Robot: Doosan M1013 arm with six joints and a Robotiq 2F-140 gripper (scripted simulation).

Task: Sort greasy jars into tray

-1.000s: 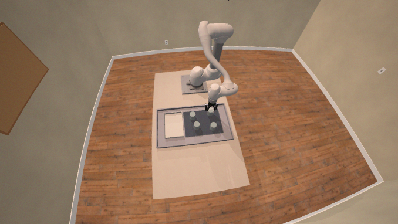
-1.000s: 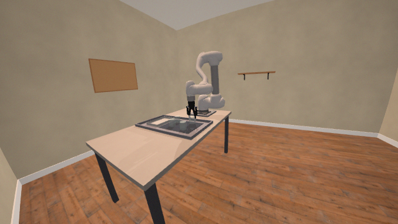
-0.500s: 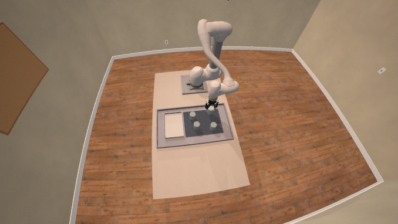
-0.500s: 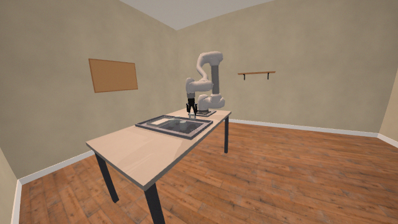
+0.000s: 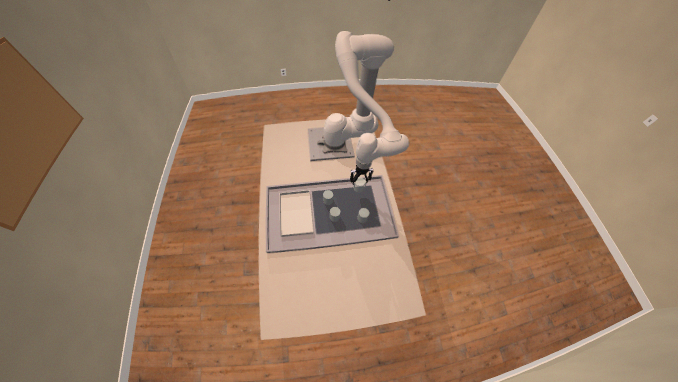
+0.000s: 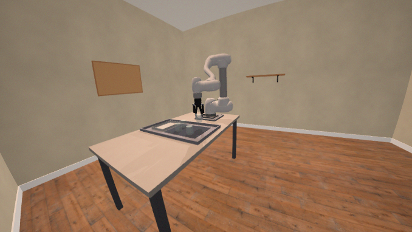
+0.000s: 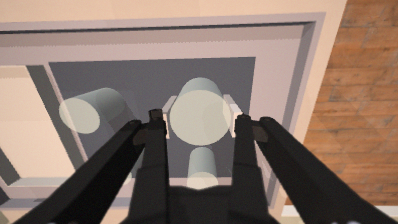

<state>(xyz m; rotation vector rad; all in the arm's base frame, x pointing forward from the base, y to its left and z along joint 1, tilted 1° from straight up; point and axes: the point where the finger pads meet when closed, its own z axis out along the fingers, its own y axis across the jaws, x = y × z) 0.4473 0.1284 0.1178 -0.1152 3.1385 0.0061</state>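
My gripper is now 120 mm short of the cream tray, 410 mm to the left of it and 120 mm above it. Also, from my hand: dark drying mat (100 mm ahead, 90 mm to the right, 130 mm below); then steel table top (120 mm ahead, 200 mm to the right, 130 mm below).
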